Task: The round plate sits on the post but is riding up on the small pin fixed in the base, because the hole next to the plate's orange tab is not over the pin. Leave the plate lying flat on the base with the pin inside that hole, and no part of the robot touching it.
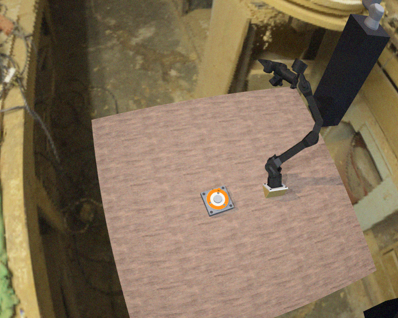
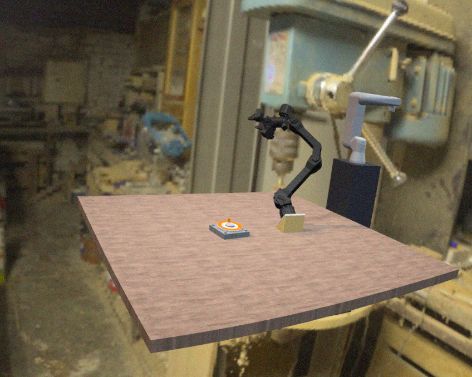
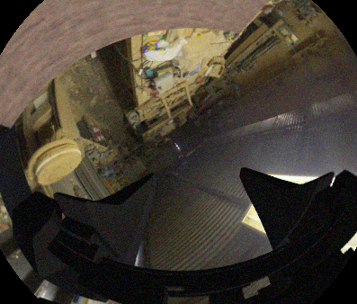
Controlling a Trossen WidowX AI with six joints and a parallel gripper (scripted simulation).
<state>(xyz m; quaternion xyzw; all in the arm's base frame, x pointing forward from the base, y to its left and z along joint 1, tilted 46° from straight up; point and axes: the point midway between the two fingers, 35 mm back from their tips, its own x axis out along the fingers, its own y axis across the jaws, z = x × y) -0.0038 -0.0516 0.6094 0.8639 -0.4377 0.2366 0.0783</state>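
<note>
Right now the grey base is 310 mm ahead of my gripper tip, 510 mm to the left of it and 410 mm below it.
</note>
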